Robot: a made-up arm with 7 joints. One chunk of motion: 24 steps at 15 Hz.
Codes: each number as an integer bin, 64 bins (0 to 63) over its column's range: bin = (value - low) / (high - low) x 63, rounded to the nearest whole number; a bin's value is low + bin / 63 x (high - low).
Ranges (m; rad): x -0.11..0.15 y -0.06..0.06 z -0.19..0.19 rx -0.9..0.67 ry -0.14..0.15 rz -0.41..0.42
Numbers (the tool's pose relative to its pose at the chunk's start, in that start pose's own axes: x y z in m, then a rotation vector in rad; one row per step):
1: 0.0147 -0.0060 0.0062 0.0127 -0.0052 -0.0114
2: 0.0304 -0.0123 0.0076 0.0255 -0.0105 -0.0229
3: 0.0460 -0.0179 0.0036 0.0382 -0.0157 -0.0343
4: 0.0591 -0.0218 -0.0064 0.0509 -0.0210 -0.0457
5: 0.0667 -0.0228 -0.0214 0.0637 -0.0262 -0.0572
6: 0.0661 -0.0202 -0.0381 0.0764 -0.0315 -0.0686
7: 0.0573 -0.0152 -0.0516 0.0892 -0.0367 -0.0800
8: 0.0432 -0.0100 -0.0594 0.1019 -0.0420 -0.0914
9: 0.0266 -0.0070 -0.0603 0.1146 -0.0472 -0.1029
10: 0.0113 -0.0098 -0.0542 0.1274 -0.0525 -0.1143
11: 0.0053 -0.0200 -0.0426 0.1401 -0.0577 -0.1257
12: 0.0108 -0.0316 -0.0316 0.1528 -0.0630 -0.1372
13: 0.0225 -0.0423 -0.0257 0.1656 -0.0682 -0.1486
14: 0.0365 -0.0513 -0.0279 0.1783 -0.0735 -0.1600
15: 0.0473 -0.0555 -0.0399 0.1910 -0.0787 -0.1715
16: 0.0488 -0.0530 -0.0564 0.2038 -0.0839 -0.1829
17: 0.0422 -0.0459 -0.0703 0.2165 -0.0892 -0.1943
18: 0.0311 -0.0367 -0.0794 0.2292 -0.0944 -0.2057
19: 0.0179 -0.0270 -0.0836 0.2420 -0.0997 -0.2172
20: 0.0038 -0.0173 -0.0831 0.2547 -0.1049 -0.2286
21: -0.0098 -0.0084 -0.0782 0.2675 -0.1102 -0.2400
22: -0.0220 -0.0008 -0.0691 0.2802 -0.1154 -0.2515
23: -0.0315 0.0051 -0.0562 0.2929 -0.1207 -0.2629
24: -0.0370 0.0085 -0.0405 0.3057 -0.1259 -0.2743
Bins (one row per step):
1: 30 28 33 37 29 30
2: 34 25 33 37 28 29
3: 38 22 32 38 27 29
4: 41 20 30 38 26 28
5: 43 20 28 39 25 27
6: 43 21 25 39 24 26
7: 41 24 23 40 22 25
8: 37 26 22 40 21 24
9: 33 28 22 41 20 23
10: 29 26 23 41 19 22
11: 28 21 24 42 18 22
12: 29 15 26 42 17 21
13: 32 9 27 43 16 20
14: 35 5 27 43 14 19
15: 38 2 25 44 13 18
16: 38 4 22 44 12 17
17: 37 7 20 45 11 16
18: 34 12 18 45 10 16
19: 31 17 18 46 9 15
20: 28 22 18 46 8 14
21: 24 27 19 47 6 13
22: 21 31 20 47 5 12
23: 19 34 22 48 4 11
24: 18 36 25 48 3 10

